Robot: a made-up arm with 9 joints.
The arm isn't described. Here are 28 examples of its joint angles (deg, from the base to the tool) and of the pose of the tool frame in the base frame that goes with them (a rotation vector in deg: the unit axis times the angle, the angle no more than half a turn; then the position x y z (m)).
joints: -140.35 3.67 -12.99 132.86 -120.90 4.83 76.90 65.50 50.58
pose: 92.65 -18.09 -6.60 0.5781 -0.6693 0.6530
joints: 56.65 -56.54 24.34 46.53 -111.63 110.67 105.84 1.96 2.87
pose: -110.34 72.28 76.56 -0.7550 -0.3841 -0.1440
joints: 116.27 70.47 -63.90 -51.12 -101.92 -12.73 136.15 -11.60 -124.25
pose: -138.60 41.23 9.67 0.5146 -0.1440 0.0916
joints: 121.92 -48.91 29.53 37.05 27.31 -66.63 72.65 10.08 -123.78
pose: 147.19 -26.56 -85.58 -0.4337 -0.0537 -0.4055
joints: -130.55 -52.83 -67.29 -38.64 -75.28 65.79 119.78 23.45 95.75
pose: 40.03 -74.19 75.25 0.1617 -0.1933 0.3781
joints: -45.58 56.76 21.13 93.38 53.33 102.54 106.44 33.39 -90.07
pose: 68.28 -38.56 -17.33 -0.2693 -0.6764 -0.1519
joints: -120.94 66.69 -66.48 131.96 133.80 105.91 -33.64 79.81 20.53
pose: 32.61 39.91 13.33 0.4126 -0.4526 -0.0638
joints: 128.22 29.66 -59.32 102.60 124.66 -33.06 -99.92 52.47 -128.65
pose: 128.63 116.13 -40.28 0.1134 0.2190 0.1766
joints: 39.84 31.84 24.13 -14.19 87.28 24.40 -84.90 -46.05 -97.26
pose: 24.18 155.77 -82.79 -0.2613 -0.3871 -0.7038
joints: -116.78 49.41 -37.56 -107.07 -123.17 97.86 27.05 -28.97 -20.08
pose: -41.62 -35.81 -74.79 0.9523 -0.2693 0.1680
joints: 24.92 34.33 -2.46 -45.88 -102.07 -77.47 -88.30 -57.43 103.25
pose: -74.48 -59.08 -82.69 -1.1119 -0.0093 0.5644
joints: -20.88 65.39 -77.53 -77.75 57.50 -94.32 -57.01 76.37 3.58
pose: 80.31 -9.83 100.92 0.6060 -0.1768 -0.2464
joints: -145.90 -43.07 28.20 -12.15 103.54 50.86 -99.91 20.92 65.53
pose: -24.83 29.98 5.48 0.5932 -0.5513 0.5411
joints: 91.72 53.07 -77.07 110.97 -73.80 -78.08 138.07 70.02 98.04
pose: -83.29 148.92 21.27 -0.9197 -0.3125 0.0846
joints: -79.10 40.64 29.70 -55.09 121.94 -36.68 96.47 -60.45 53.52
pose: 8.64 -17.92 -109.12 0.2242 -1.0443 0.0047
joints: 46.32 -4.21 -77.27 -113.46 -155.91 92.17 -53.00 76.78 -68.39
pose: 78.61 56.56 19.38 -0.2152 -0.0566 0.1043
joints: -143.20 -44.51 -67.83 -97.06 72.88 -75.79 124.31 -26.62 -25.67
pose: -7.27 46.85 -46.12 1.1683 -0.7527 0.2883
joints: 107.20 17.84 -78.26 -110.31 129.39 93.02 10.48 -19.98 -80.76
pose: -67.53 61.06 72.76 -0.6294 0.1895 0.3875
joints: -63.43 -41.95 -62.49 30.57 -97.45 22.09 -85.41 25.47 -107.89
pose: -31.24 -152.63 62.90 -0.1474 -0.1421 -0.6110
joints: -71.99 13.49 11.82 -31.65 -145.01 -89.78 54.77 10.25 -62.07
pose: 1.15 131.70 -48.40 0.3041 -0.6234 -1.0477
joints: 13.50 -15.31 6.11 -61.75 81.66 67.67 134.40 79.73 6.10
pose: -147.89 -64.95 -15.78 0.1564 -0.3558 -0.4061
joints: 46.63 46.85 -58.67 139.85 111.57 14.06 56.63 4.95 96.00
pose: -64.86 -119.44 -87.51 -0.6786 -0.0009 0.4291
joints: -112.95 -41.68 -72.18 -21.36 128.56 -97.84 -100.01 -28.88 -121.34
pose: 71.32 -5.94 30.01 0.9290 -0.8650 0.7094
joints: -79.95 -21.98 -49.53 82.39 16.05 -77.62 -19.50 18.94 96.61
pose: 56.85 -33.57 -104.23 -0.4903 -0.6922 -0.3914
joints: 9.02 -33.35 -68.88 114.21 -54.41 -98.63 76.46 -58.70 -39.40
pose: 172.90 -38.33 -12.18 -0.3884 -1.0079 -0.9023
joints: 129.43 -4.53 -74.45 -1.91 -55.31 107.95 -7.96 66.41 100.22
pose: -44.25 65.92 65.15 0.3659 -0.0753 0.4917
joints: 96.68 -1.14 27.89 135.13 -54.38 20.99 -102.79 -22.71 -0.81
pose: -52.74 -29.69 -36.30 0.2828 -0.5625 0.5838
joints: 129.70 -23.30 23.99 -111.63 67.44 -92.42 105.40 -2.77 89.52
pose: -153.34 42.66 0.26 0.6965 -0.5758 0.2190
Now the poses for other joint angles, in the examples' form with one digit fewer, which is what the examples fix.
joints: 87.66 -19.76 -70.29 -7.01 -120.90 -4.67 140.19 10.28 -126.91
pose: 125.8 -37.8 71.5 0.213 -0.288 0.635
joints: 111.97 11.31 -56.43 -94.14 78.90 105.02 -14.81 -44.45 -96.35
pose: -92.1 19.0 25.9 -0.484 0.190 -0.041
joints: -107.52 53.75 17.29 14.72 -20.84 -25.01 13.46 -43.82 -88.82
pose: -54.6 -128.2 -44.5 0.274 0.410 -0.645
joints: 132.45 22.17 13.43 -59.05 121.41 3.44 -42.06 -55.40 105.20
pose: -77.8 -27.3 -58.0 -0.432 -0.557 0.980
